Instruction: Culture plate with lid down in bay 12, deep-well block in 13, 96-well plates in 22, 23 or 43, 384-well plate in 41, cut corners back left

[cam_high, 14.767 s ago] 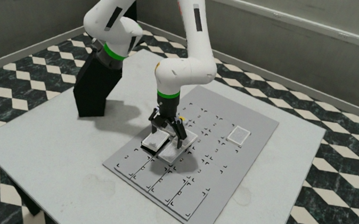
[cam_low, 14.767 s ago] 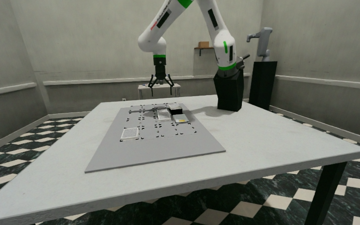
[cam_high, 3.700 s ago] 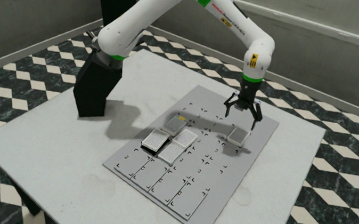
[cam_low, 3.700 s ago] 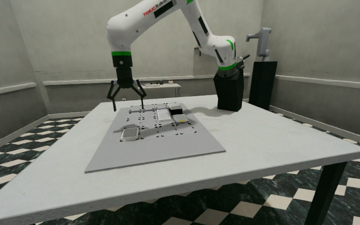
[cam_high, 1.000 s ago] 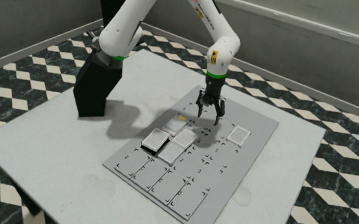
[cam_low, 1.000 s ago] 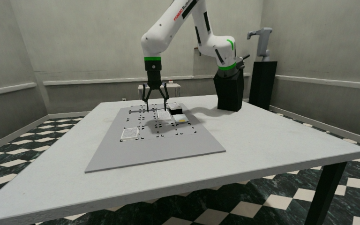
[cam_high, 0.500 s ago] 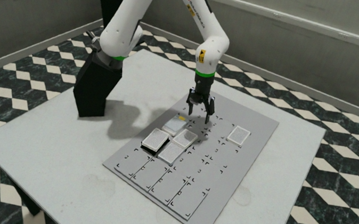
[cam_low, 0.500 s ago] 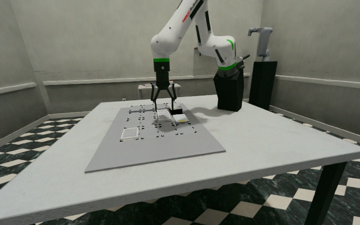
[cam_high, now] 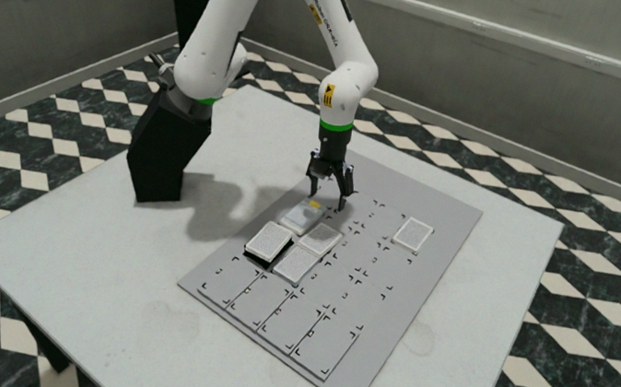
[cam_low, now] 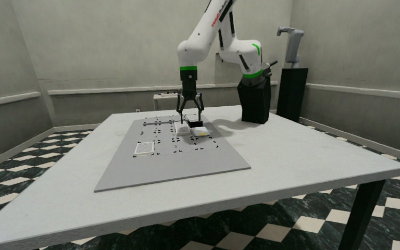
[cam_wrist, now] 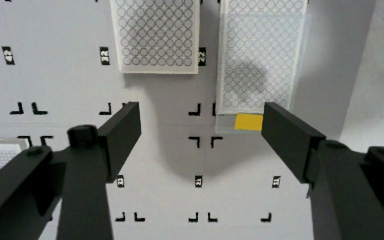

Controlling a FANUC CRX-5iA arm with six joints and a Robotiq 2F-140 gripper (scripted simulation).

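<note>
The lid is 9 cm below my hand, 6 cm behind it and 2 cm to the right of it. The rest, counted from my hand: 384-well plate: 25 cm ahead, 13 cm to the left, 10 cm below; black deep-well block: 21 cm to the right, 9 cm below, 5 cm behind.
</note>
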